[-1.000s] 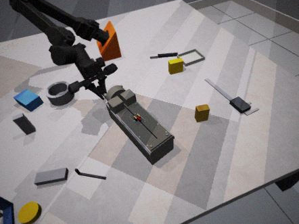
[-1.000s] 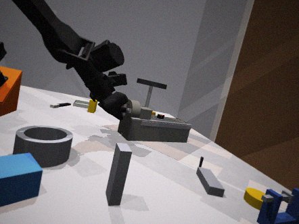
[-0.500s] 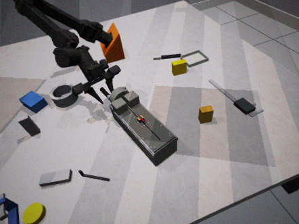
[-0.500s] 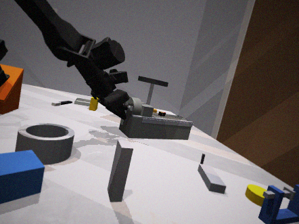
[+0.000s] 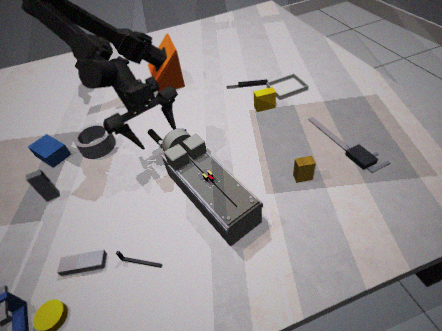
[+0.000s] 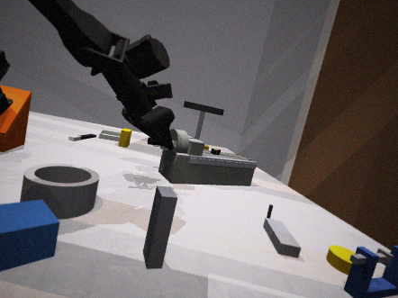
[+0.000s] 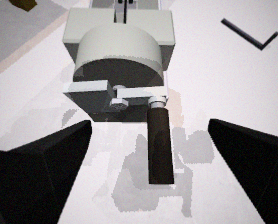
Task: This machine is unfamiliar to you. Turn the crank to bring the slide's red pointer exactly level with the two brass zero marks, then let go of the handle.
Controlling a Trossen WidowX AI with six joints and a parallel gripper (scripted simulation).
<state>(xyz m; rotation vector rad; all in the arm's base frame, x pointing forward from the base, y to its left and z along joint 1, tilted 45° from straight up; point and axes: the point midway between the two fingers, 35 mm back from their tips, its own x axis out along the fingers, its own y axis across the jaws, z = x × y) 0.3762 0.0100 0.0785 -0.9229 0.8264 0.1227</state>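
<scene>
My gripper tip is 10 mm past the dark crank handle and 10 mm to the left of it. The rest, counted from my gripper tip: black hex key: 250 mm ahead, 100 mm to the right, 80 mm below; then blue block: 140 mm behind, 320 mm to the right, 70 mm below; then red pointer: 150 mm ahead, 100 mm to the left, 10 mm below.
</scene>
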